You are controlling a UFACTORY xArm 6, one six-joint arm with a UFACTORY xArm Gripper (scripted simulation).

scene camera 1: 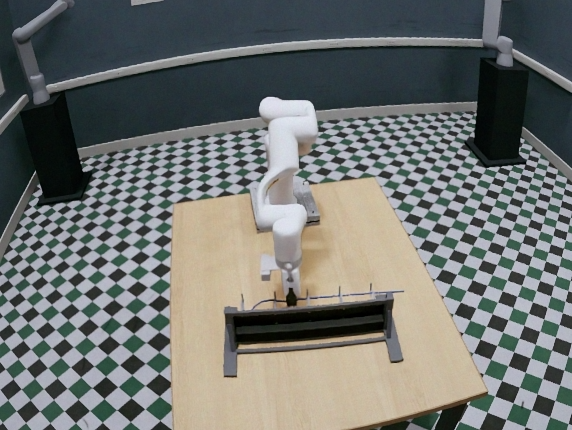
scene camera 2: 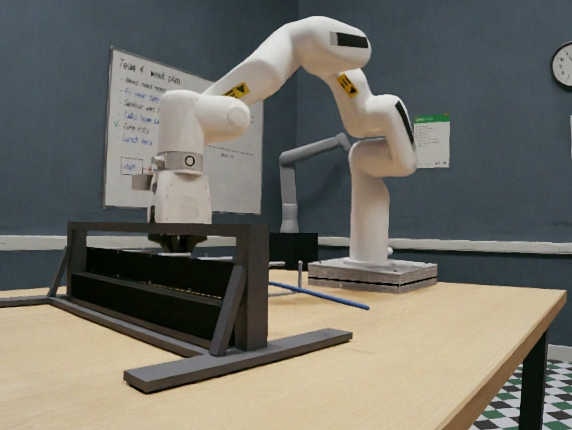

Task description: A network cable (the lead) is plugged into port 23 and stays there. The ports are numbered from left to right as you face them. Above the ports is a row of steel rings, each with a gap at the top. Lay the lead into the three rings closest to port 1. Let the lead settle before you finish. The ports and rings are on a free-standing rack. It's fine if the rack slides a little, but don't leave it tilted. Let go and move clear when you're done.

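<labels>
You'd see a free-standing rack (scene camera 2: 192, 317) here, and (scene camera 1: 360, 328) is the same spot on that rack.
</labels>
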